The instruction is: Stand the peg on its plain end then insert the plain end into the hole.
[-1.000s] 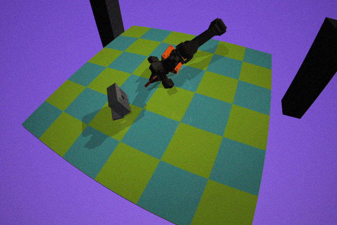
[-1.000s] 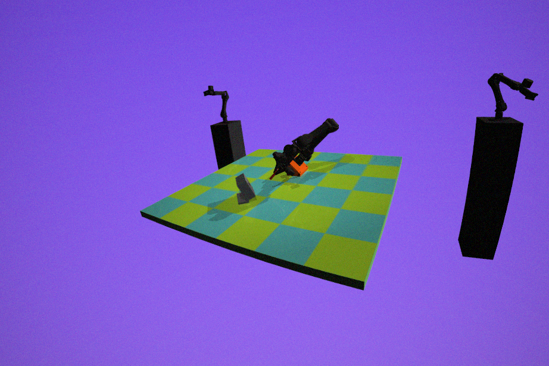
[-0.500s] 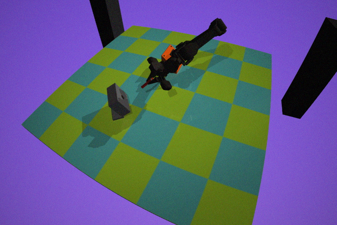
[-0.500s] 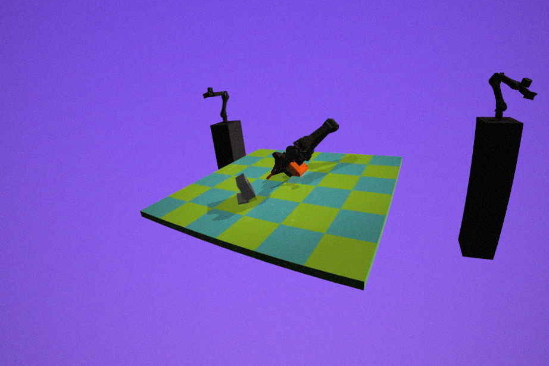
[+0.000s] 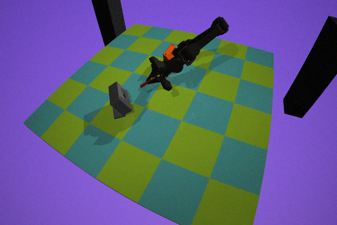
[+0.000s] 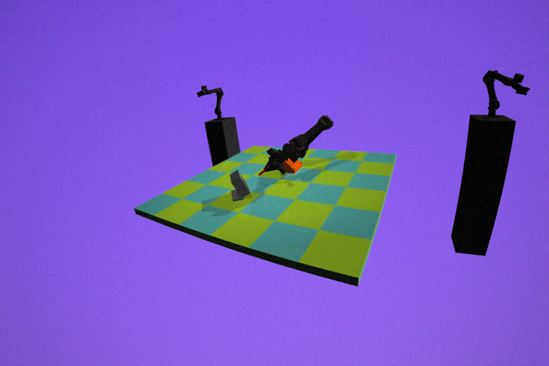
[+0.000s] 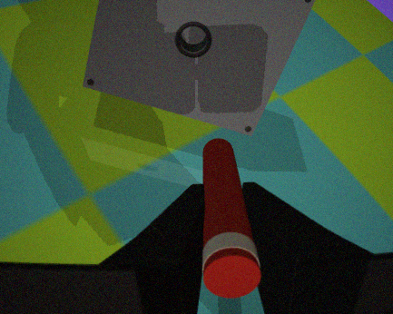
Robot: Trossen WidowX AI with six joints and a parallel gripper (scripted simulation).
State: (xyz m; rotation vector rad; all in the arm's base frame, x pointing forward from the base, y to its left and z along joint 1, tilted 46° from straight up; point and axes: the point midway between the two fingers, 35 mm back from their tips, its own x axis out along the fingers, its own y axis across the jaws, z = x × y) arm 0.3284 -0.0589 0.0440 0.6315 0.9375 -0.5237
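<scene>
The grey sloped panel lies 110 mm ahead of my gripper tip, 110 mm to the right of it and 40 mm below it. Also, from my gripper tip: grey foot (130 mm ahead, 130 mm to the right, 110 mm below); peg (10 mm behind, 10 mm to the left, 10 mm above).
</scene>
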